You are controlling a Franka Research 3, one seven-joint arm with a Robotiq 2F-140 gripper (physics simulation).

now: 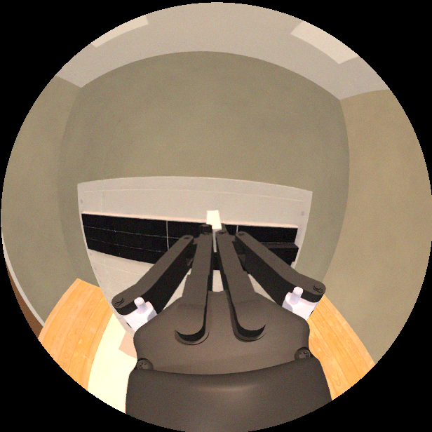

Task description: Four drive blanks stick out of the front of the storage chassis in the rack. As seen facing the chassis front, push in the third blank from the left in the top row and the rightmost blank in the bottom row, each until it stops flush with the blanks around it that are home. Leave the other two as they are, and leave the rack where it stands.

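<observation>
The storage chassis shows black drive blanks [135, 231] in rows and columns across the pale rack [145, 200]. My gripper [212, 219] is shut and empty, its tips in front of the third column from the left, near the top row. The fingers cover much of that column, so whether its top blank is flush or touched cannot be told. A black blank [284, 252] juts out at the far right, below the top row; its exact row is hard to tell. Another dark part [215, 260] shows low between the fingers, mostly hidden. The blanks in the two left columns look level with each other.
A small bright white piece [213, 218] shows right at the fingertips. A pale rack panel spans above the blanks, and more pale panel [116, 265] lies below them. Wooden floor [75, 320] shows at both lower sides. A greenish wall [210, 115] stands behind the rack.
</observation>
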